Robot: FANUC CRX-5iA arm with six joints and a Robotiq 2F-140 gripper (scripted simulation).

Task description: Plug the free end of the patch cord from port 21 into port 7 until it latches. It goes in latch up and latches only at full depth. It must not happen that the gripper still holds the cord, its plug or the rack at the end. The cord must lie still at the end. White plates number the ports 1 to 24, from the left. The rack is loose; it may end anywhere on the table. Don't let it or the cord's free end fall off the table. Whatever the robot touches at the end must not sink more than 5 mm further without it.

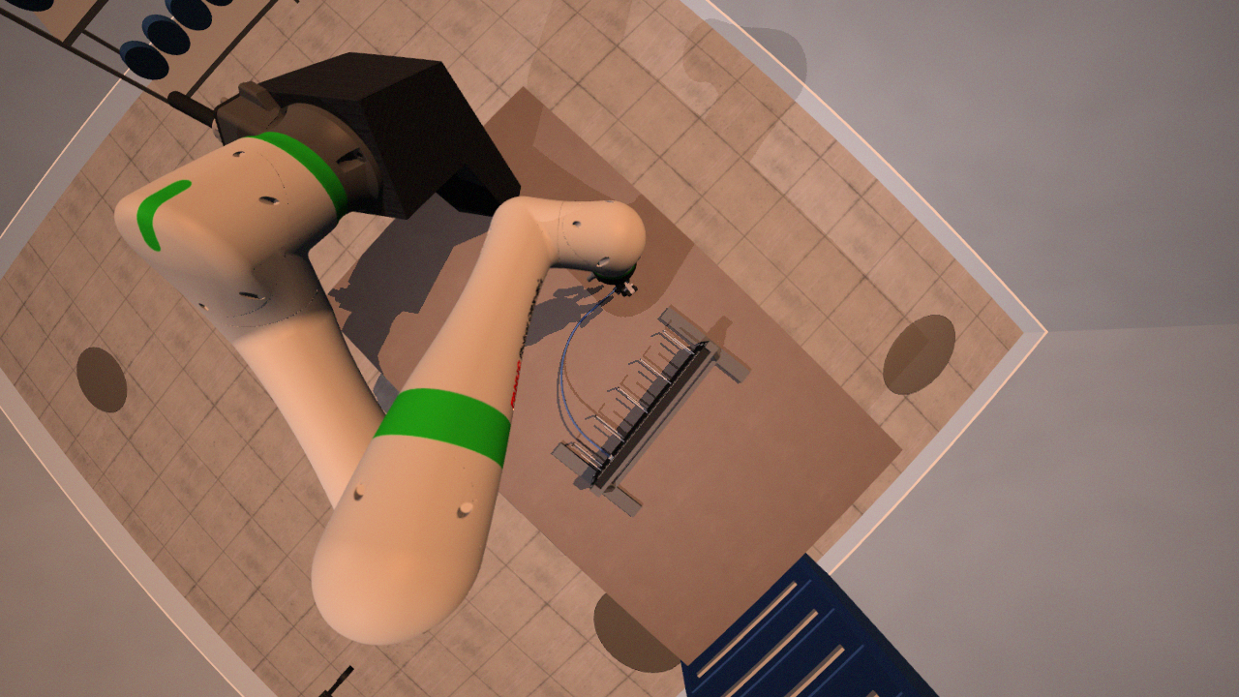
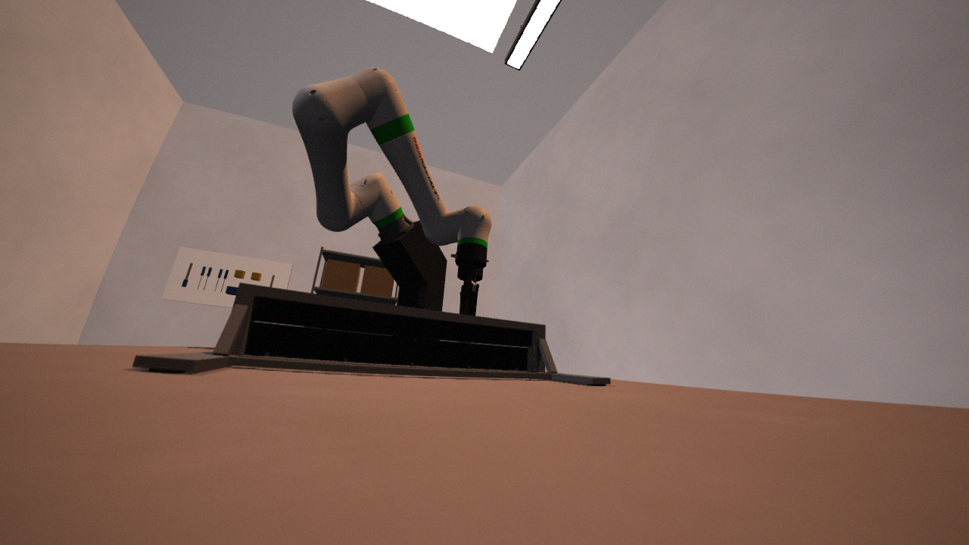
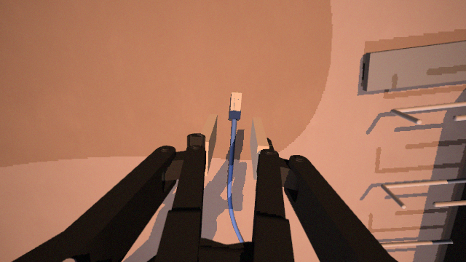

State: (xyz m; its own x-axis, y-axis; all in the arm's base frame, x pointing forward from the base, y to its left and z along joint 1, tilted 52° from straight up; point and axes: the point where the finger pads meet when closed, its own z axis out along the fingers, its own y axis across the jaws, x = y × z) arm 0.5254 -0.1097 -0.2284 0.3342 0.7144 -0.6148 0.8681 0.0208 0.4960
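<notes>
My hand is 1 cm short of the plug, 1 cm to the right of it and 8 cm above it.
</notes>
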